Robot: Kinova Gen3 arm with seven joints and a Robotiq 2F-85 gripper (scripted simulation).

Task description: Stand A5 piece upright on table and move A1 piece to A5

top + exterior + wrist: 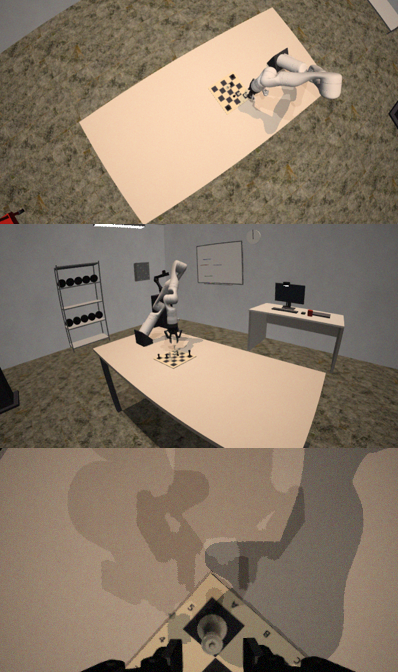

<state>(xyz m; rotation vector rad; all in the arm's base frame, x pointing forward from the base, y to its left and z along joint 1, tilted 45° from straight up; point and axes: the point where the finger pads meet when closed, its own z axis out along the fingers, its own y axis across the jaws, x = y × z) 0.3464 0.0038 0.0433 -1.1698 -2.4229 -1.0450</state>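
Now: the white pawn 70 mm below my hand, 40 mm to the right of it and 30 mm ahead of it. The rest, counted from my hand: chessboard (90 mm below, 80 mm to the right, 70 mm ahead).
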